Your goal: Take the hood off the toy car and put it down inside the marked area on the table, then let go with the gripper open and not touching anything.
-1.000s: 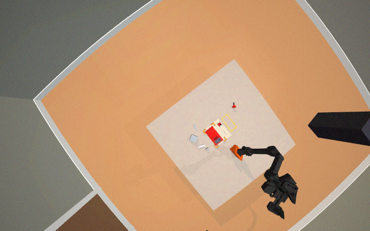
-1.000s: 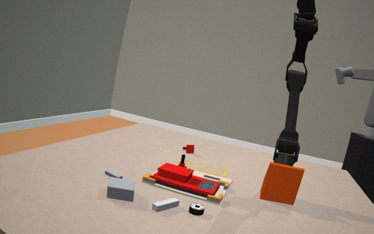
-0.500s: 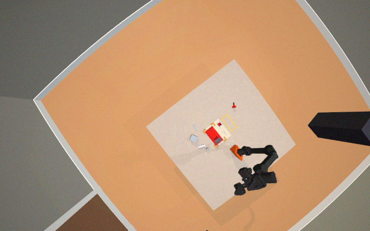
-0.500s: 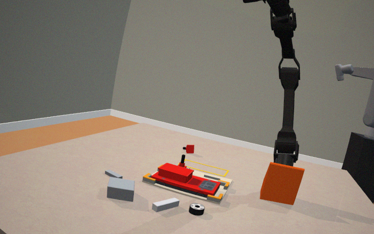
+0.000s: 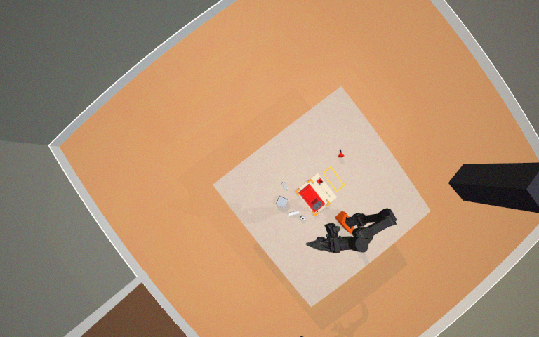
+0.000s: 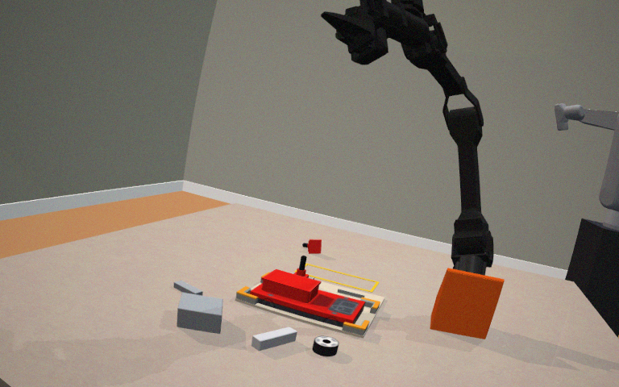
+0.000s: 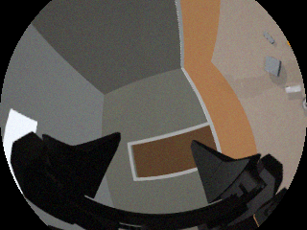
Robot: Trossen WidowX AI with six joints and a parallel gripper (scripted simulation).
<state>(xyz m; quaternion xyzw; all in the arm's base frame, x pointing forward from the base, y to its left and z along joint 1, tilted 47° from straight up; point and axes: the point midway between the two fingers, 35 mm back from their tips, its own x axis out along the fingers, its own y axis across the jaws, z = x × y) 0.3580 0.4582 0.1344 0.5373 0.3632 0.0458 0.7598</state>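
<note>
Now: the hood 19 cm to the right of my gripper tip and 51 cm below it. Round my gripper tip: black wheel 10 cm behind, 2 cm to the right, 54 cm below.
</note>
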